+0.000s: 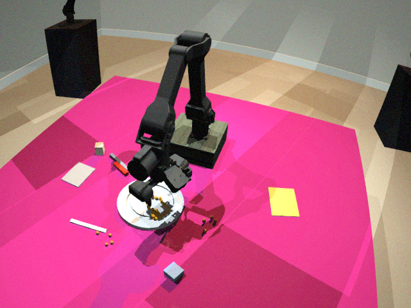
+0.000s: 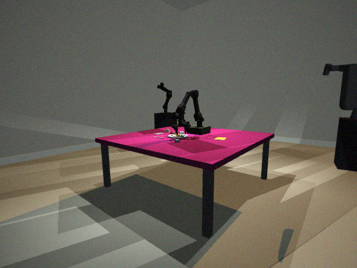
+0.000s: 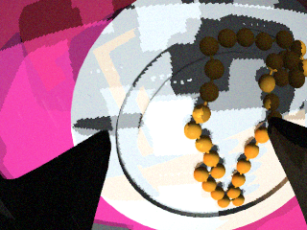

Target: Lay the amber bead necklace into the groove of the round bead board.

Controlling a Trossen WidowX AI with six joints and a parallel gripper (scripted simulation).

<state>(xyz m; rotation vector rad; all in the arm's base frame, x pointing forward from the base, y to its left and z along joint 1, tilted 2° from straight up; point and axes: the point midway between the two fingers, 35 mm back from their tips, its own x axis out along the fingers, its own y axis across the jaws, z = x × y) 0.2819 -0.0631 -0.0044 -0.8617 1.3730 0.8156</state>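
Now: gripper tip 3 cm to the left of the round bead board, 1 cm short of it and 1 cm above it. The rest, counted from my gripper tip: white block: 14 cm behind, 8 cm to the right, 1 cm below; red-handled tool: 18 cm to the right, 12 cm behind, 2 cm below; white strip: 18 cm to the right, 15 cm ahead, 2 cm below.
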